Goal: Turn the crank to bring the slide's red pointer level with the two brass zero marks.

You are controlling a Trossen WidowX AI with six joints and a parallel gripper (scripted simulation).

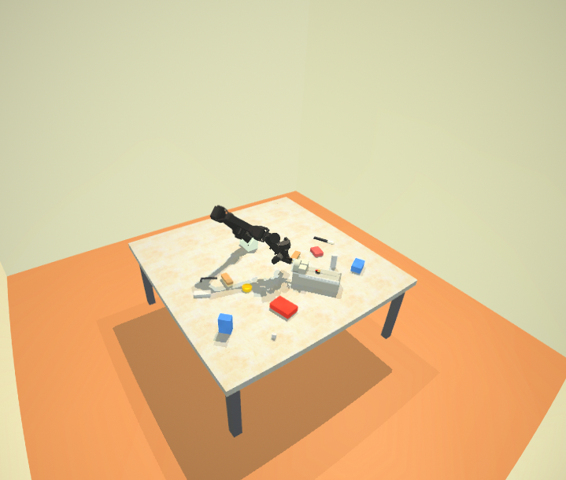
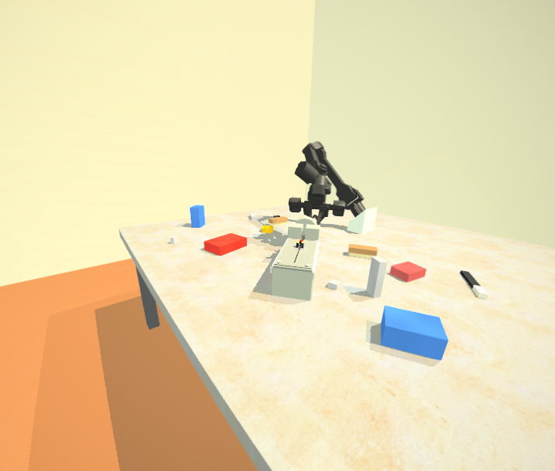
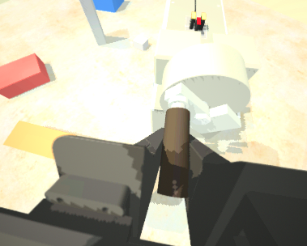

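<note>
Right now the crank is 10 mm to the right of my gripper tip and 20 mm above it. Round my gripper tip: brown crank handle: 10 mm behind, 10 mm to the right, 30 mm above; then red pointer: 130 mm ahead, 80 mm to the left; then yellow disc: 20 mm behind, 270 mm to the right, 70 mm below.
</note>
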